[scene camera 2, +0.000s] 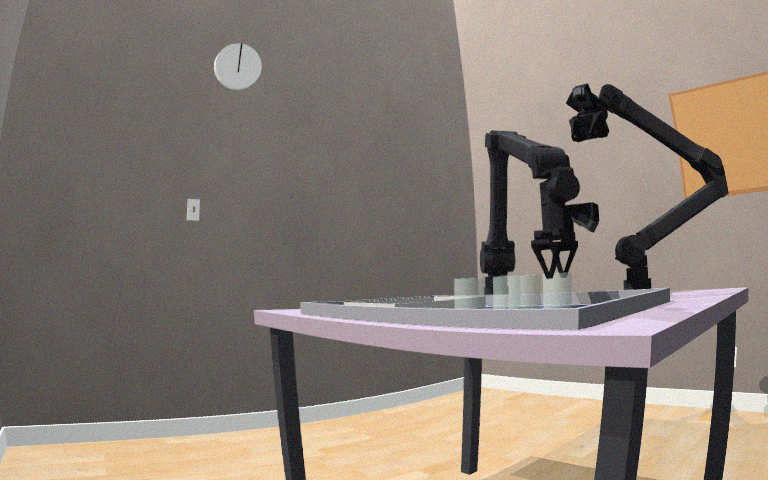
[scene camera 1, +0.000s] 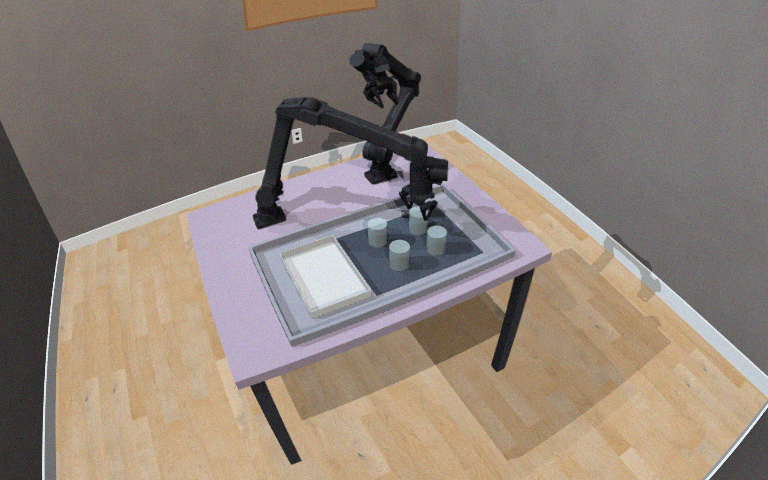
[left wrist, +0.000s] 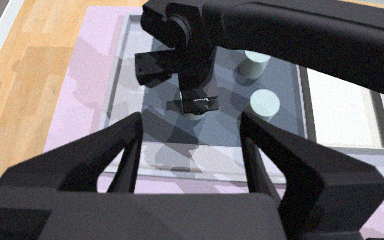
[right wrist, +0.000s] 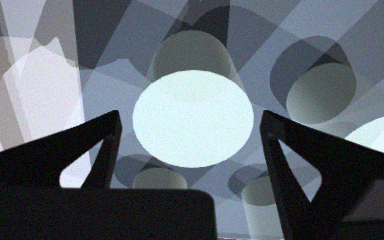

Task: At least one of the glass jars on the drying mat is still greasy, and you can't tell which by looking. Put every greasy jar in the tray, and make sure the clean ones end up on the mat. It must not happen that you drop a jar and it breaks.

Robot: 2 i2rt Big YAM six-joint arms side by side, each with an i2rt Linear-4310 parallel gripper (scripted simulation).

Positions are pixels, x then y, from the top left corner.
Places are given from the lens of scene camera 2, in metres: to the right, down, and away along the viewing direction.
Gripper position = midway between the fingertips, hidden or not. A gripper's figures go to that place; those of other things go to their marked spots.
my left gripper (scene camera 2: 581,137): 0.50, -0.26, 1.14
my right gripper (scene camera 2: 556,278): 0.36, 0.08, 1.00
glass jar (scene camera 2: 557,292): 0.35, 0.11, 0.96
glass jar (scene camera 2: 470,293): 0.17, 0.11, 1.00
